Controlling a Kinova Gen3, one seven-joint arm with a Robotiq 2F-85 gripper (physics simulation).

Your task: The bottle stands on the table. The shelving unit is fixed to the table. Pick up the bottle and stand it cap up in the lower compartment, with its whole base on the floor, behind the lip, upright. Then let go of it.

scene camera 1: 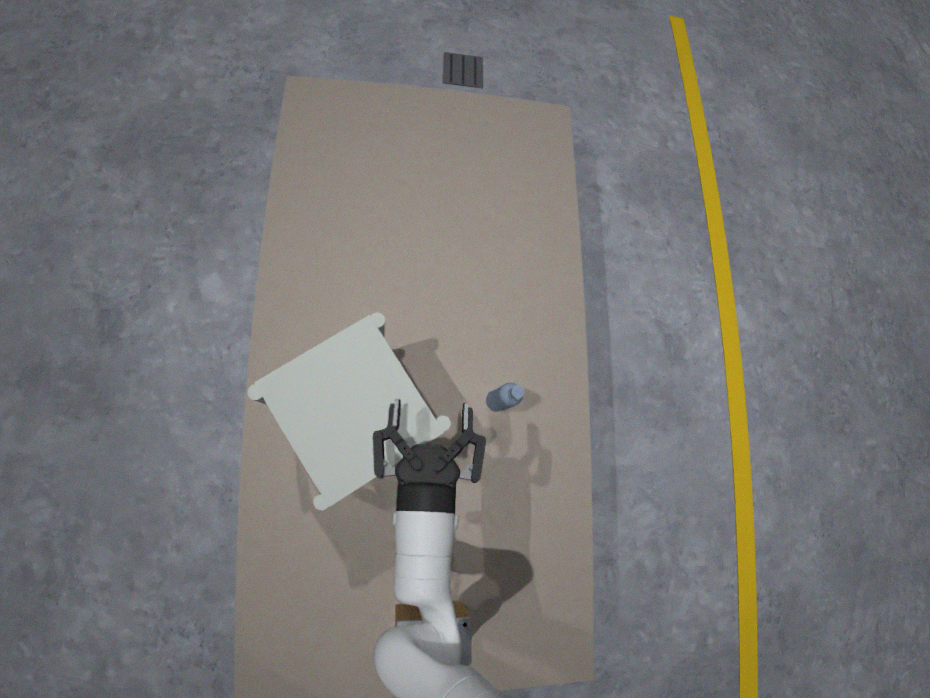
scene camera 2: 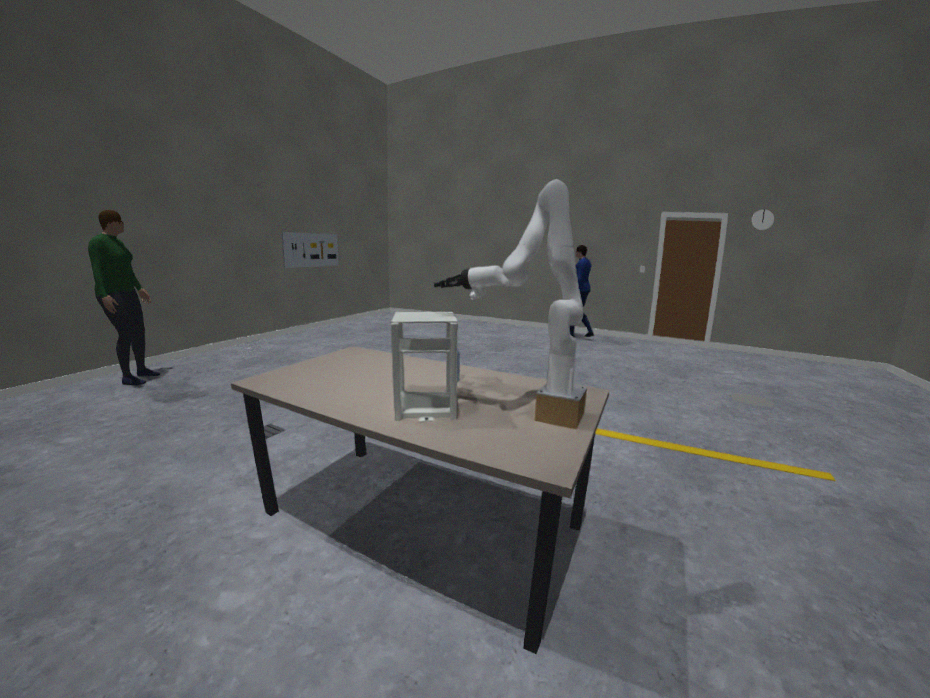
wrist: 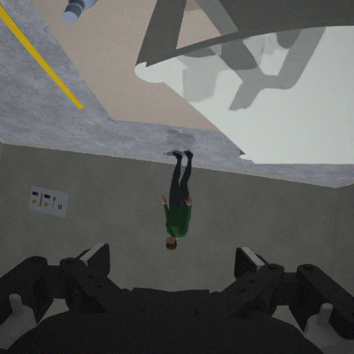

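Pixels of known places: gripper, fingertip midpoint: (scene camera 1: 431, 402) (scene camera 2: 440, 282); arm's base, origin of the base link: (scene camera 2: 558, 391).
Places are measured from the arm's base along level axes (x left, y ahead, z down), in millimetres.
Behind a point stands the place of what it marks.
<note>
The blue-grey bottle (scene camera 1: 504, 396) @(x -219, y 509, z -43 mm) (wrist: 78, 8) stands upright on the table (scene camera 1: 450, 225) @(x -174, y 973, z 110 mm) (scene camera 2: 338, 390) @(x 91, y 929, z 110 mm), to the right of the shelving unit in scene camera 1. In scene camera 2 the bottle is mostly hidden behind a post; in the wrist view its cap end shows at the top left edge. The pale shelving unit (scene camera 1: 330, 405) @(x 117, y 504, z -250 mm) (scene camera 2: 424, 318) @(x 128, y 477, z -250 mm) (wrist: 280, 120) has a top board, a middle shelf and a lower compartment with a low lip. My gripper (scene camera 1: 431, 409) @(x -30, y 486, z -365 mm) (scene camera 2: 437, 284) @(x -30, y 486, z -365 mm) (wrist: 171, 260) is open and empty, roughly level, high above the table and above the unit's top, left of the bottle in scene camera 1.
The arm's base stands on a brown block (scene camera 2: 560, 408) @(x 59, y -17, z 42 mm) at the table's near end in scene camera 1. The unit's corner posts (scene camera 2: 396, 371) @(x 244, y 528, z -79 mm) rise between the bottle and scene camera 2. A person in green (scene camera 2: 114, 293) (wrist: 178, 215) and one in blue (scene camera 2: 582, 281) stand away from the table.
</note>
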